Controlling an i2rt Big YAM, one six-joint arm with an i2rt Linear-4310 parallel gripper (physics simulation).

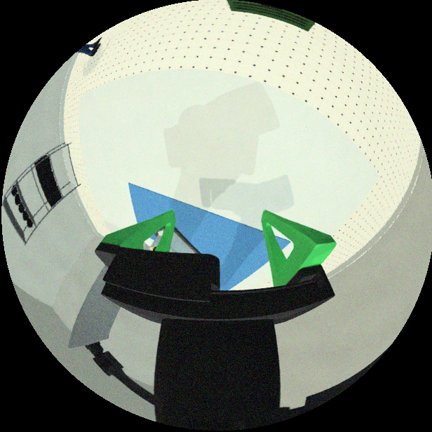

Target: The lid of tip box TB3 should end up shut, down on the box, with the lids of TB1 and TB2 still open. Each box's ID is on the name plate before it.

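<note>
My gripper (218,214) has its two green fingers wide apart and holds nothing. It hangs over the blue mat (200,222). Part of a tip box (186,241) shows as a grey surface with a dark edge, just right of the left finger and above the black gripper body. Small white and yellow bits show through the left finger's opening. The rest of this box is hidden behind the finger and the gripper body. No name plate can be read, so I cannot tell which box it is or how its lid stands. The other tip boxes cannot be made out.
The mat lies on a pale table top (125,130) with the arm's shadow on it. A dotted floor surrounds the table. A rack (48,181) stands at the far left. A dark blue shape is at the upper left, a dark green slatted object (272,12) at the top.
</note>
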